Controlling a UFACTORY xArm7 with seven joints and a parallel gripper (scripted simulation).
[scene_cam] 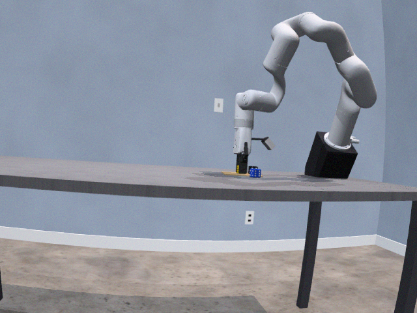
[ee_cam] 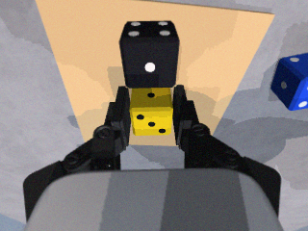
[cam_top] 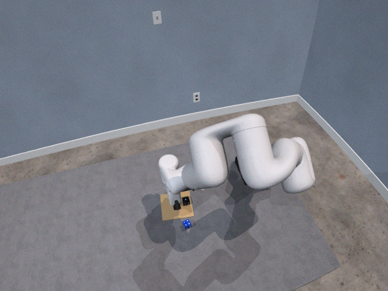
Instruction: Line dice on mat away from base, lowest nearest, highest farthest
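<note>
Right now the yellow die is 10 mm below my hand. Round my hand: tan mat: 20 mm below; black die: 50 mm behind, 10 mm to the right, 10 mm below; blue die: 110 mm to the left, 40 mm behind, 10 mm below.
</note>
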